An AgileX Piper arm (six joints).
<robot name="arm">
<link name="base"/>
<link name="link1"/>
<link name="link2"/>
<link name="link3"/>
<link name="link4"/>
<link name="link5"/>
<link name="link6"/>
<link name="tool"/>
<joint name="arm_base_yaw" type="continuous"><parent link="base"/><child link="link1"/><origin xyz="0 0 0.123"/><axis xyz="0 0 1"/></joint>
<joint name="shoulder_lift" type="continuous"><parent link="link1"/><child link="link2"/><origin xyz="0 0 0" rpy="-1.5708 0 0"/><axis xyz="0 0 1"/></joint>
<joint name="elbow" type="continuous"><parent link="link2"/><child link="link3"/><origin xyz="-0.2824 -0.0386 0"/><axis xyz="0 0 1"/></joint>
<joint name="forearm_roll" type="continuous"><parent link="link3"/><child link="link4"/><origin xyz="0.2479 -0.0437 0" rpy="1.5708 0 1.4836"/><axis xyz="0 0 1"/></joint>
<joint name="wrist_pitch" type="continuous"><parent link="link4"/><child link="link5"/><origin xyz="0 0 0" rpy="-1.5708 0 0"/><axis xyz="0 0 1"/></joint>
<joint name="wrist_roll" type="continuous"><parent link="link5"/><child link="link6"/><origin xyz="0 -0.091 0" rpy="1.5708 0 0"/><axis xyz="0 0 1"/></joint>
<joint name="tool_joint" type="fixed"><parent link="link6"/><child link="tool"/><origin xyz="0 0 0"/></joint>
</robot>
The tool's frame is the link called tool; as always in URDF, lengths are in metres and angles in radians. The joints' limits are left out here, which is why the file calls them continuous.
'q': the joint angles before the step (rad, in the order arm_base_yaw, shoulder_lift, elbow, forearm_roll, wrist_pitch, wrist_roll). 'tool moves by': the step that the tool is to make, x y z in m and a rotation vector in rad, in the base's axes. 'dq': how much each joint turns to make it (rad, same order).
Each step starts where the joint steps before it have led.
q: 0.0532 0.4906 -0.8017 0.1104 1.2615 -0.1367
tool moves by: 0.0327 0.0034 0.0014 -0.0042 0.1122 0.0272
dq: 0.0011 0.1575 -0.0413 0.0182 -0.0010 -0.0255
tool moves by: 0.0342 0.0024 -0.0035 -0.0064 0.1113 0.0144
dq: -0.0013 0.1580 -0.0428 0.0081 -0.0017 -0.0165
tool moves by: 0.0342 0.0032 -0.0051 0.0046 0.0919 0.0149
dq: 0.0004 0.1523 -0.0528 0.0158 -0.0059 -0.0151
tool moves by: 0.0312 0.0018 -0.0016 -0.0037 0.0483 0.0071
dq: 0.0000 0.1286 -0.0697 0.0020 -0.0093 -0.0091
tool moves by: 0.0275 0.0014 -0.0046 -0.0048 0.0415 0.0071
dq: -0.0003 0.1111 -0.0613 0.0002 -0.0069 -0.0090
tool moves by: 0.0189 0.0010 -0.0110 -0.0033 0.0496 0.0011
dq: 0.0001 0.0823 -0.0253 0.0000 -0.0071 -0.0022
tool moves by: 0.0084 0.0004 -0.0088 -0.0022 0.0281 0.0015
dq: -0.0001 0.0396 -0.0010 0.0002 -0.0101 -0.0033
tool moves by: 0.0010 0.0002 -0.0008 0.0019 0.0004 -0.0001
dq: -0.0001 0.0038 -0.0001 0.0022 -0.0034 -0.0008
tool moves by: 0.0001 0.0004 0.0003 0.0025 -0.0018 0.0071
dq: 0.0002 0.0001 -0.0010 0.0041 0.0001 -0.0077
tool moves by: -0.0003 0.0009 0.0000 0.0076 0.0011 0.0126
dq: 0.0000 0.0000 0.0004 0.0107 0.0026 -0.0142
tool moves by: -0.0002 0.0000 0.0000 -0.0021 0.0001 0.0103
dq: 0.0000 -0.0001 0.0000 0.0000 0.0021 -0.0103
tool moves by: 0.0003 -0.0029 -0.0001 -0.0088 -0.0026 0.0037
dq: -0.0100 0.0001 0.0000 -0.0062 -0.0001 -0.0133
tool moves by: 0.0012 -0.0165 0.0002 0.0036 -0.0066 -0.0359
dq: -0.0734 0.0000 0.0000 0.0122 0.0000 -0.0407
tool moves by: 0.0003 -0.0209 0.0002 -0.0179 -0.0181 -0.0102
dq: -0.0873 -0.0001 -0.0002 0.0010 -0.0056 -0.0812
